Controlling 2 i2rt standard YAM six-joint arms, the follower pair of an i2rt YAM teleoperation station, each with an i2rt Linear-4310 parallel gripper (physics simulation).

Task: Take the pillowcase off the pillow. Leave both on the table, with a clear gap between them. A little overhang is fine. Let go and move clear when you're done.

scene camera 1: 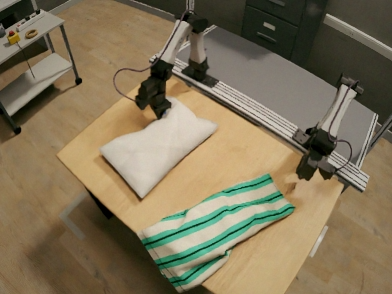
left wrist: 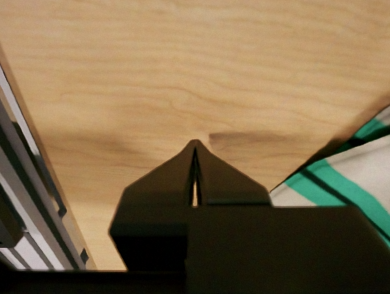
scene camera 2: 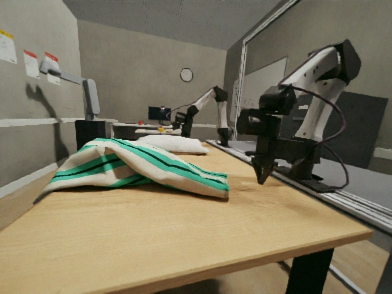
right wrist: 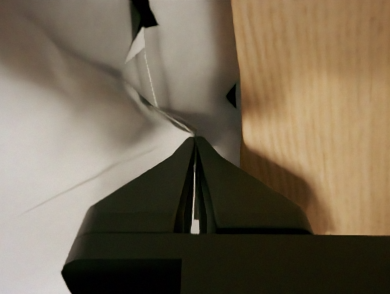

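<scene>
The white pillow (scene camera 1: 159, 150) (scene camera 2: 170, 144) (right wrist: 65, 165) lies bare on the table at the picture's left in scene camera 1. The green-and-cream striped pillowcase (scene camera 1: 215, 225) (scene camera 2: 137, 162) (left wrist: 345, 175) lies flattened and rumpled at the lower middle, with a strip of table between it and the pillow. Its lower left end reaches the table edge and slightly past it. My right gripper (scene camera 1: 163, 116) (right wrist: 195, 147) is shut on a fold at the pillow's upper edge. My left gripper (scene camera 1: 304, 176) (scene camera 2: 261, 181) (left wrist: 195, 147) is shut and empty, above the table beside the pillowcase's right end.
The wooden table (scene camera 1: 260, 240) (scene camera 2: 300, 220) bears both cloth items. A metal rail (scene camera 1: 255, 107) runs along its back edge behind both items, with the arm bases on it. A cart (scene camera 1: 47, 70) stands apart at the upper left, and a dark cabinet (scene camera 1: 270, 25) stands behind.
</scene>
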